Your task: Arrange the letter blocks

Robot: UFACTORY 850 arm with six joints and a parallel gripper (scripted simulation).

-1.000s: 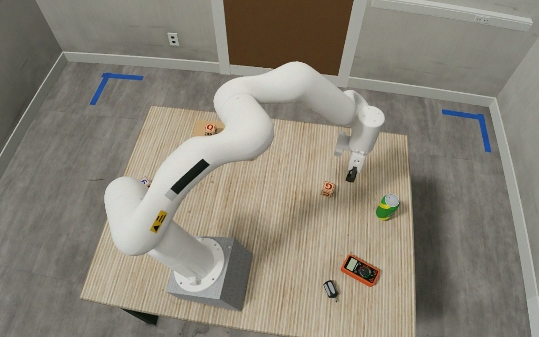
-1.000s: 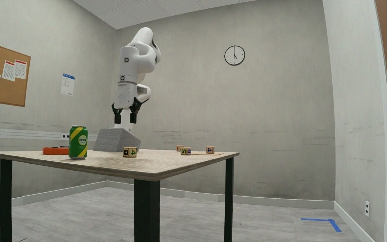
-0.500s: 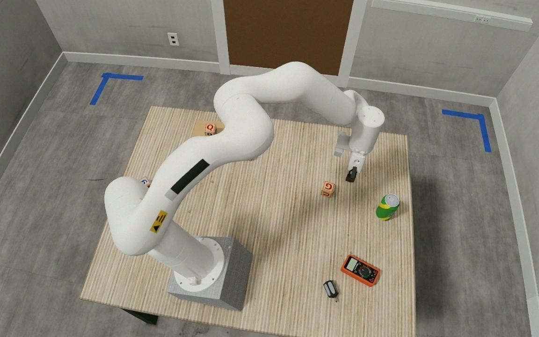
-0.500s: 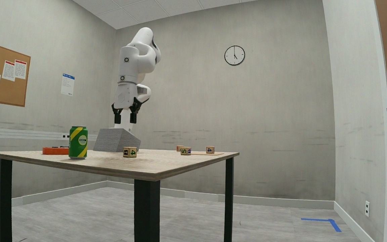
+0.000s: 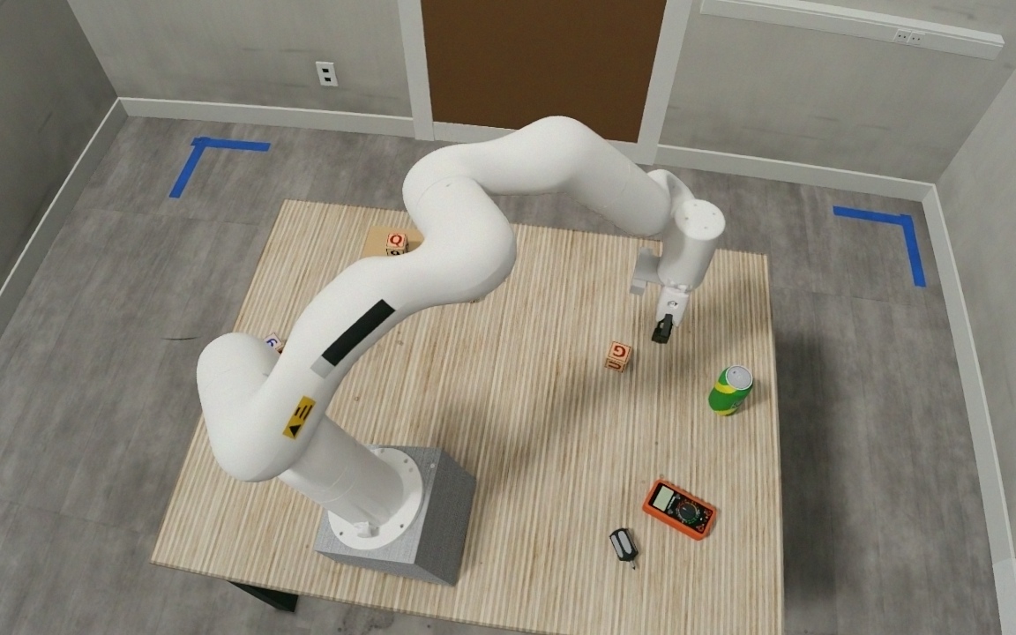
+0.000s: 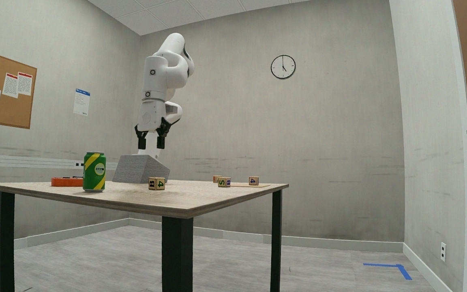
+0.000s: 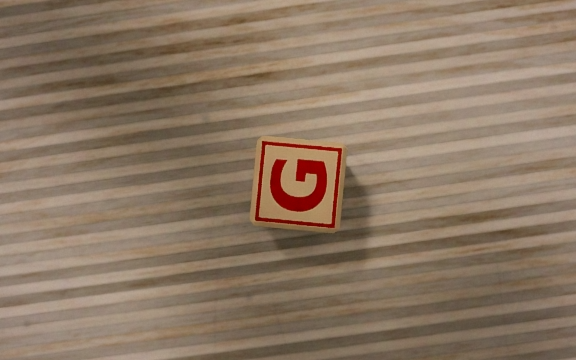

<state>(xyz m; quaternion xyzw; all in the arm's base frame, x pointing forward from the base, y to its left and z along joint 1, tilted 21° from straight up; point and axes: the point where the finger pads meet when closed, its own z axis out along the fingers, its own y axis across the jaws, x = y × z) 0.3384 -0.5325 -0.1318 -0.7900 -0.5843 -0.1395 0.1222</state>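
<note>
Now: hand 13 cm above the G block, 7 cm to the right of it and 1 cm past it. From my hand the other things lie so: soda can 14 cm to the right, 11 cm behind, 9 cm below; then X block 40 cm to the left, 16 cm ahead, 13 cm below; then orange multimeter 34 cm behind, 14 cm below, 2 cm to the right.
</note>
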